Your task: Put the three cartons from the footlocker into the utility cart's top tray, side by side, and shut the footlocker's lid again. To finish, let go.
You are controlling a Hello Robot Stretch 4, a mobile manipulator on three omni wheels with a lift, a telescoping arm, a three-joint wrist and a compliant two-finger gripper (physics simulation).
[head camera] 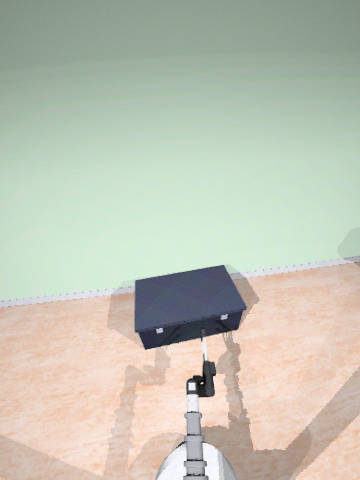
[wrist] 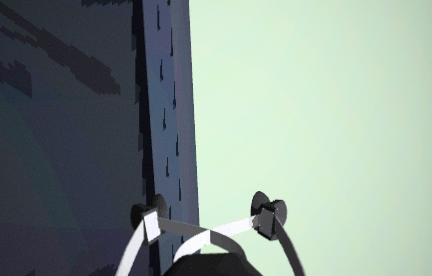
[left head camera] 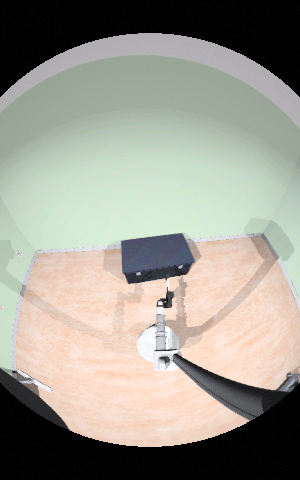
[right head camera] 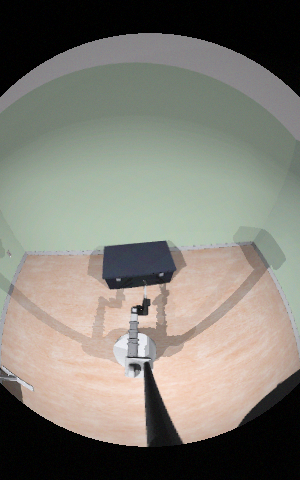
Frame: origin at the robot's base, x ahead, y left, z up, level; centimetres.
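Where they show: gripper, between the fingertips: (head camera: 202, 331) (wrist: 209, 208) (left head camera: 166, 274) (right head camera: 144, 281).
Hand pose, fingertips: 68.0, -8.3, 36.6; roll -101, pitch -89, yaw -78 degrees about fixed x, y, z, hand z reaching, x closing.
Observation:
After its pixels a point has its place, as x, y, z.
The dark blue footlocker (head camera: 150, 341) @(74.8, 30.4, 9.8) (left head camera: 131, 278) @(74.9, 30.1, 11.7) (right head camera: 116, 284) @(75.7, 25.6, 9.9) (wrist: 70, 150) @(80.6, -1.6, 16.4) stands on the floor against the wall. Its lid (head camera: 187, 297) @(97.5, 0.4, 32.4) (left head camera: 155, 252) @(98.6, 1.9, 32.5) (right head camera: 137, 260) @(97.1, 0.6, 32.4) lies flat, shut or nearly so. My gripper (head camera: 203, 332) @(68.0, -8.3, 36.6) (left head camera: 168, 278) @(68.0, -8.3, 36.6) (right head camera: 145, 283) @(68.0, -8.3, 36.6) (wrist: 209, 208) @(68.0, -8.3, 36.6) is at the front face, right of its middle, near the lid's front edge. It is rolled sideways and open, its fingers apart. In the wrist view, the lid's edge runs upright past the left finger, partly between the fingers; contact is unclear. The cartons and the utility cart cannot be made out.
Two pale latches (head camera: 159, 330) @(75.2, 21.5, 25.6) (head camera: 224, 317) @(83.9, -26.6, 24.7) sit on the footlocker's front. The green wall (head camera: 180, 200) @(139.8, 2.2, 95.2) (left head camera: 150, 175) @(139.1, 7.9, 107.1) rises right behind it. A white bar (left head camera: 35, 381) (right head camera: 17, 379) shows at the lower left of both side head views, partly cut off.

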